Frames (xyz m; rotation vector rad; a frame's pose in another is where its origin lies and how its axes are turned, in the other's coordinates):
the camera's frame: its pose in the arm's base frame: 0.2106 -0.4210 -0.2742 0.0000 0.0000 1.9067
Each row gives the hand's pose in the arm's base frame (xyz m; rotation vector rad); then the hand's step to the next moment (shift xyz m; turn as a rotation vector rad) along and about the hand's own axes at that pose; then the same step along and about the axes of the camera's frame.
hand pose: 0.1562 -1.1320 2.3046 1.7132 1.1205 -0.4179
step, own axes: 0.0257 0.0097 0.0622 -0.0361 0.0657 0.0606
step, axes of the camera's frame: -0.0516 -0.0189 -0.0400 -0.0868 -0.0222 0.0355
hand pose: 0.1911 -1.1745 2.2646 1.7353 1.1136 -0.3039
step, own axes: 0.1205 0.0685 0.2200 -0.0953 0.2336 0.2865
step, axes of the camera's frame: -0.1780 -0.1307 -0.1372 -0.3610 -0.1011 0.0723
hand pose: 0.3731 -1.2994 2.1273 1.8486 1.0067 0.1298
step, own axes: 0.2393 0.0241 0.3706 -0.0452 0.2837 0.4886
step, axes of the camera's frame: -0.2126 -0.2982 -0.2472 -0.5246 -0.2144 -0.0067
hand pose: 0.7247 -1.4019 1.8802 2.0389 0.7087 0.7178
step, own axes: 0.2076 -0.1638 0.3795 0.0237 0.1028 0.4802
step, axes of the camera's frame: -0.0965 -0.3596 -0.2744 -0.3920 -0.2618 -0.1398
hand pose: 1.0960 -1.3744 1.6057 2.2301 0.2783 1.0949
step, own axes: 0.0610 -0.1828 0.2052 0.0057 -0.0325 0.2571
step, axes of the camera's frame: 0.0035 -0.2256 -0.1683 -0.1494 -0.1643 -0.1337
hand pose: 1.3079 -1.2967 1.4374 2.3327 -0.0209 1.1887
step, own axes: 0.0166 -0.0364 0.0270 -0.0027 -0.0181 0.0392
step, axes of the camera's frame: 0.0087 -0.0446 -0.0164 -0.0131 -0.0295 -0.0289
